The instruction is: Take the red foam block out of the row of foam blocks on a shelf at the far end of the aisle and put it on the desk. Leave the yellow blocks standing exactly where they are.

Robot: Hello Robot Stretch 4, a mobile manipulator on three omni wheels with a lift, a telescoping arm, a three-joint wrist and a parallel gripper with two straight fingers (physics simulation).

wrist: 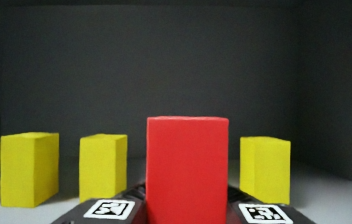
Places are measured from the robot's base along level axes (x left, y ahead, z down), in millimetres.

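Pixels of known places: gripper, fingertip midpoint: (185, 195).
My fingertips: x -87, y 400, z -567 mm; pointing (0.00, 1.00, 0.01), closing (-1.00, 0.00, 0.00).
Note:
For each thing: its top centre in the pictures, then the offset to it from my fingertips. Level surfaces: height alone.
- red foam block, top centre: (187, 116) dx +0, dy -15, dz -59 mm
- pale shelf, surface height: dz +61 mm
- red block, top centre: (105, 136) dx +110, dy +126, dz -29 mm
The red foam block (187, 170) stands upright and large in the middle of the wrist view, nearer than the yellow blocks, with its top edge above theirs. Its lower end is cut off by the view's edge. My gripper (185, 195) is shut on the red block, one finger against each side; the fingertips are partly hidden behind it. Yellow blocks stand upright on the pale shelf (327, 192) farther back: one at the far left (20, 170), one left of the red block (100, 167), and one to its right (270, 170).
The shelf's dark back wall (150, 60) rises behind the blocks. A dark side wall (332, 100) stands at the right, beyond the right yellow block. The two left yellow blocks have a narrow gap between them.

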